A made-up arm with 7 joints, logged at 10 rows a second.
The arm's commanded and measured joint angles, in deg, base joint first. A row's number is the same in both.
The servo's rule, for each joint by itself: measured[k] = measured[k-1] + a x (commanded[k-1-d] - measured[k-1]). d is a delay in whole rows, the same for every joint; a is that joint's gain. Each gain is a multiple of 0.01, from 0.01 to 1. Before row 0 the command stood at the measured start. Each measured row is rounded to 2 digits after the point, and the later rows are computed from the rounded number. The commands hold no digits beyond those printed.
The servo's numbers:
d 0
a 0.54 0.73 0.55 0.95 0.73 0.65 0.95
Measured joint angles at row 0:
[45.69 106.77 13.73 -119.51 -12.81 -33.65 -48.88]
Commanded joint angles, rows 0 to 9:
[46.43 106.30 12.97 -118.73 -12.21 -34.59 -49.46]
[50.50 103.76 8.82 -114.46 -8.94 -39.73 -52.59]
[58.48 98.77 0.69 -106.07 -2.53 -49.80 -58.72]
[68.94 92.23 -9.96 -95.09 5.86 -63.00 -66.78]
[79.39 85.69 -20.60 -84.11 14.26 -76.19 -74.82]
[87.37 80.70 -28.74 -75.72 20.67 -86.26 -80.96]
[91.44 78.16 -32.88 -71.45 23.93 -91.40 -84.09]
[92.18 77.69 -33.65 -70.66 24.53 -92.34 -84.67]
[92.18 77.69 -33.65 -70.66 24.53 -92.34 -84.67]
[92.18 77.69 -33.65 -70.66 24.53 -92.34 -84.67]
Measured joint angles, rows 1 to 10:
[46.09 106.43 13.31 -118.77 -12.37 -34.26 -49.43]
[48.47 104.48 10.84 -114.68 -9.87 -37.82 -52.43]
[53.88 100.31 5.26 -106.50 -4.51 -45.61 -58.41]
[62.01 94.41 -3.11 -95.66 3.06 -56.91 -66.36]
[71.40 88.04 -12.73 -84.69 11.24 -69.44 -74.40]
[80.02 82.68 -21.54 -76.17 18.12 -80.37 -80.63]
[86.19 79.38 -27.78 -71.69 22.36 -87.54 -83.92]
[89.42 78.15 -31.01 -70.71 23.94 -90.66 -84.63]
[90.91 77.81 -32.46 -70.66 24.37 -91.75 -84.67]
[91.60 77.72 -33.11 -70.66 24.49 -92.13 -84.67]

